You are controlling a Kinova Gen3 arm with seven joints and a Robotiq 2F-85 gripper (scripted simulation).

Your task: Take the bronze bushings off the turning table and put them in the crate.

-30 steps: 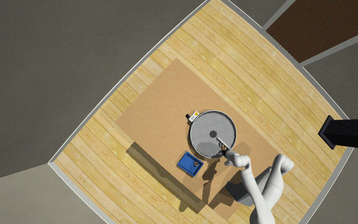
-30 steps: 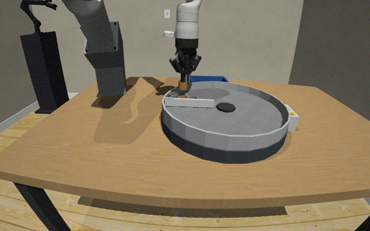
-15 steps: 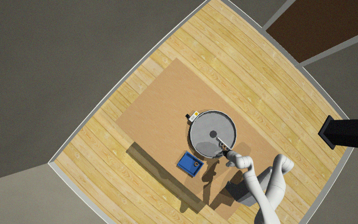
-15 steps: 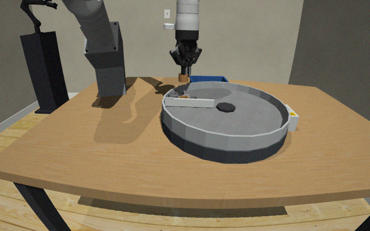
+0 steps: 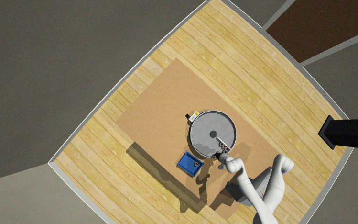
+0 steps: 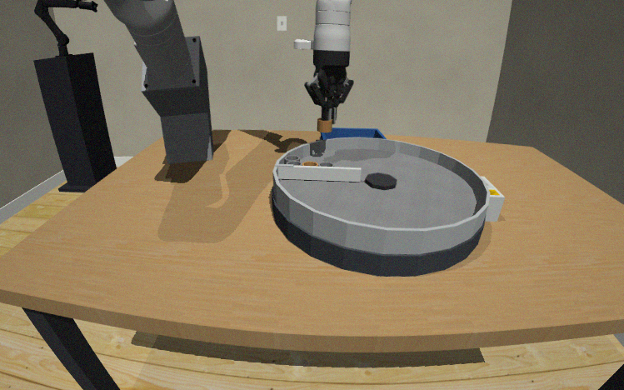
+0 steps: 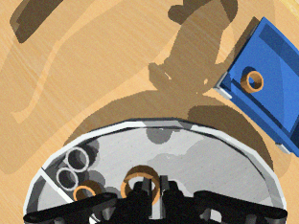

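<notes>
My hand is 80 mm short of the blue crate, 220 mm to the right of it and 130 mm above it. Round my hand: grey turning table 110 mm ahead, 110 mm to the right, 100 mm below.
</notes>
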